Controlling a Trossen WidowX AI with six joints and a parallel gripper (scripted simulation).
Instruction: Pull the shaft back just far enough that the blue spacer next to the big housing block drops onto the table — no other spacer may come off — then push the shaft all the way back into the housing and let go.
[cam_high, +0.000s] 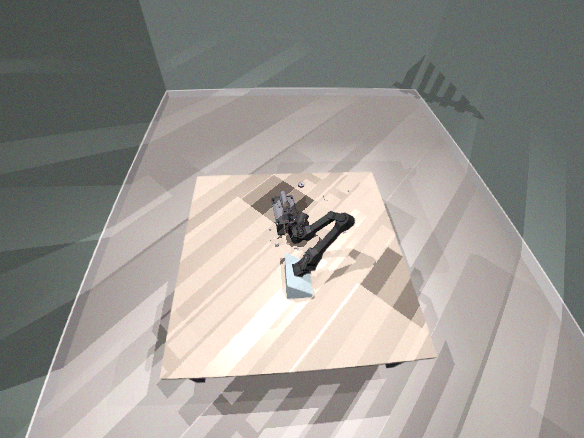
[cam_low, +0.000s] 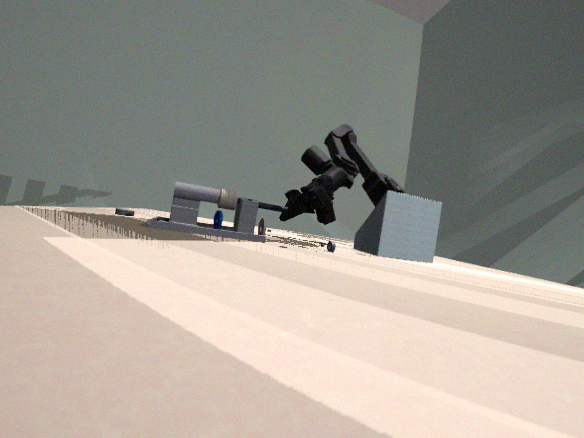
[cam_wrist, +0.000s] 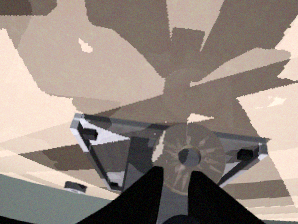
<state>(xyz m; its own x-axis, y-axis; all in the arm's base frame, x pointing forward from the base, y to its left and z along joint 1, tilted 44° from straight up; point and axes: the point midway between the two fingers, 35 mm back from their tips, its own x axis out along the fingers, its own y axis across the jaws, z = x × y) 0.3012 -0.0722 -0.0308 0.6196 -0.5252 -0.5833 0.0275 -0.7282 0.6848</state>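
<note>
Right now the dark shaft is 60 mm ahead of my gripper tip and 30 mm above it. Round my gripper tip: beige spacer (130 mm ahead, 30 mm above); then blue spacer (150 mm ahead, 20 mm below); then dark piece (100 mm to the left, 90 mm behind, 40 mm below).
</note>
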